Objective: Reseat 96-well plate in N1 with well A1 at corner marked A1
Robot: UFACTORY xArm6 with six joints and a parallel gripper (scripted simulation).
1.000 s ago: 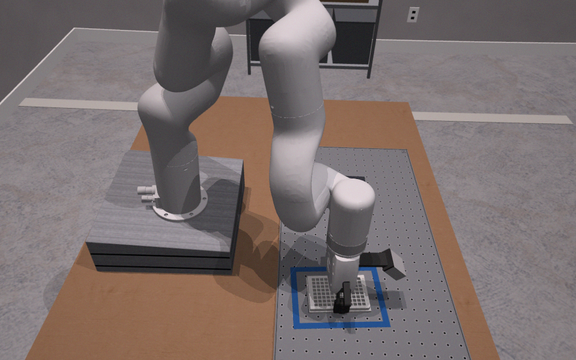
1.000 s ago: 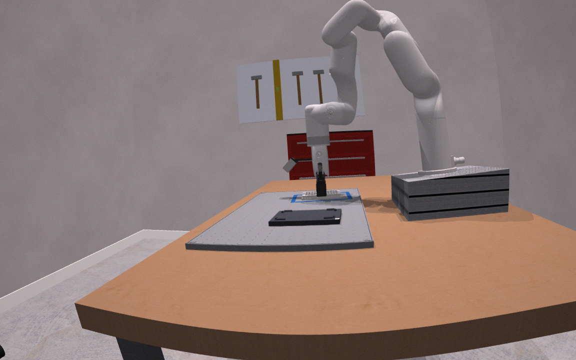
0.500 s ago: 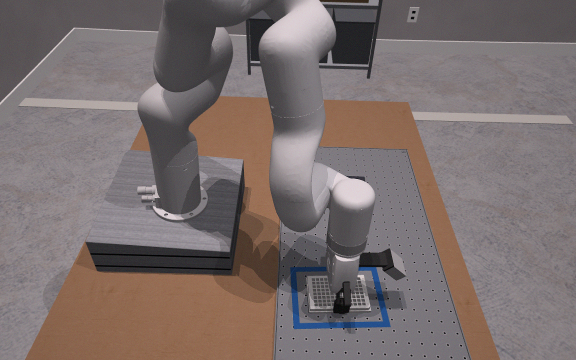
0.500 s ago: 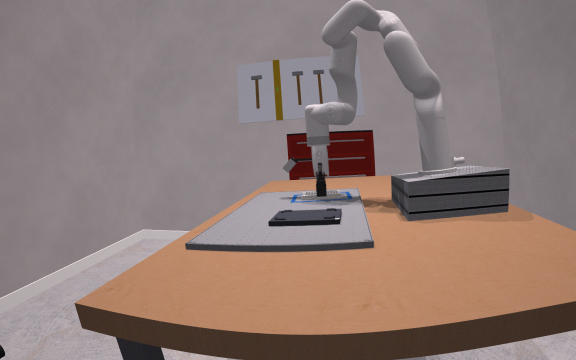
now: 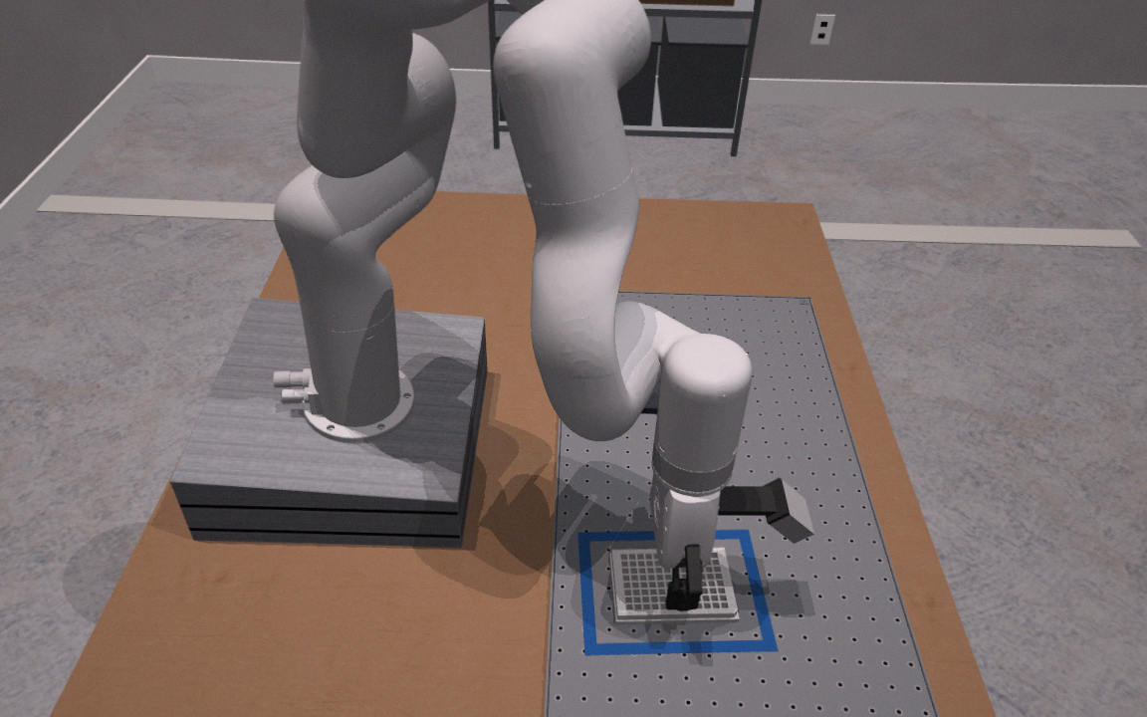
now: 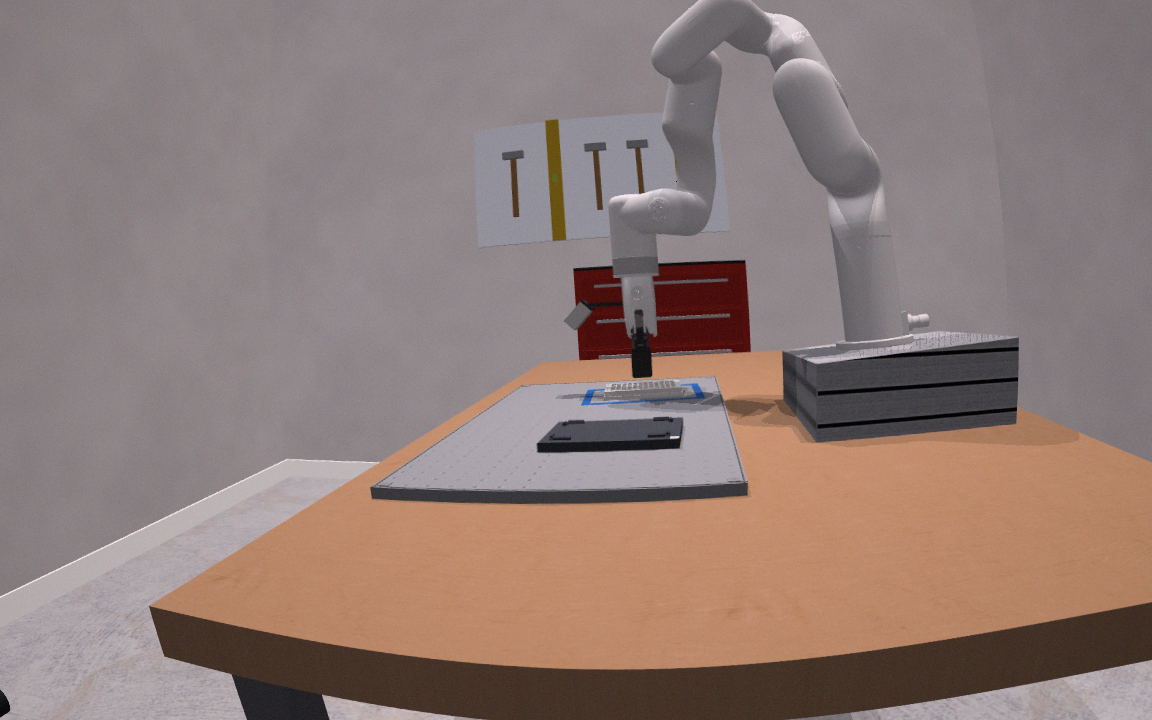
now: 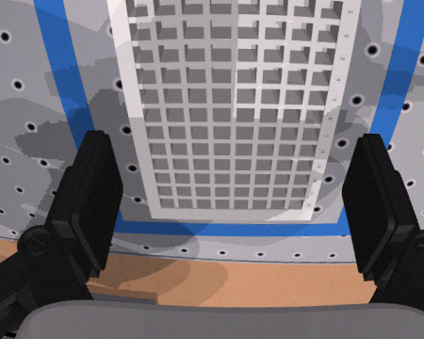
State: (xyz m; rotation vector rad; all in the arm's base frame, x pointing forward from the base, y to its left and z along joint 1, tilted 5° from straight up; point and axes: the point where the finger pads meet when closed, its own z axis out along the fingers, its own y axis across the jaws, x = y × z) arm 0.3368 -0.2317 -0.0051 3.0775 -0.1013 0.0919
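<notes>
Now: hand 40 mm above the white 96-well plate. The rest, counted from my hand: black plate nest N1: 60 mm ahead, 320 mm to the left, 40 mm below; then small A1 label: 10 mm behind, 390 mm to the left, 30 mm below.
</notes>
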